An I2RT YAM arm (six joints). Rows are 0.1 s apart.
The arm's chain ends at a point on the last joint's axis. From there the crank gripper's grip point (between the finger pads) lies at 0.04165 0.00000 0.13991 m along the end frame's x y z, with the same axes.
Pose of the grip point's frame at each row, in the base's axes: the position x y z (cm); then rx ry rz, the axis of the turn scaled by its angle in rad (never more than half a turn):
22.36 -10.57 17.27 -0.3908 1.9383 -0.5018
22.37 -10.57 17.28 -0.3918 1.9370 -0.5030
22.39 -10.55 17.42 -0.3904 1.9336 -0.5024
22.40 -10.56 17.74 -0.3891 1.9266 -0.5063
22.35 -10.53 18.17 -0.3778 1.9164 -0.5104
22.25 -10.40 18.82 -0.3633 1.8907 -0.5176
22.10 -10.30 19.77 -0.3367 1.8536 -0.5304
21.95 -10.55 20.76 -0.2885 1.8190 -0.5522
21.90 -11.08 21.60 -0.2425 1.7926 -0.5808
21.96 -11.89 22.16 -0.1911 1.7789 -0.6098
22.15 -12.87 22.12 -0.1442 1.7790 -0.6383
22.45 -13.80 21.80 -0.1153 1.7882 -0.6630
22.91 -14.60 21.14 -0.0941 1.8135 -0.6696
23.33 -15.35 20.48 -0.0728 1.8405 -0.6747
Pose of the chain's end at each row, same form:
11.21 -6.20 25.61 -0.3908 1.9383 -0.5018
11.21 -6.19 25.60 -0.3918 1.9370 -0.5030
11.20 -6.18 25.71 -0.3904 1.9336 -0.5024
11.15 -6.16 25.94 -0.3891 1.9266 -0.5063
11.03 -6.07 26.23 -0.3778 1.9164 -0.5104
10.73 -5.87 26.56 -0.3633 1.8907 -0.5176
10.33 -5.61 27.01 -0.3367 1.8536 -0.5304
10.02 -5.49 27.49 -0.2885 1.8190 -0.5522
9.94 -5.56 27.90 -0.2425 1.7926 -0.5808
10.11 -5.85 28.18 -0.1911 1.7789 -0.6098
10.53 -6.32 28.06 -0.1442 1.7790 -0.6383
11.08 -6.86 27.78 -0.1153 1.7882 -0.6630
11.82 -7.48 27.41 -0.0941 1.8135 -0.6696
12.52 -8.07 27.06 -0.0728 1.8405 -0.6747

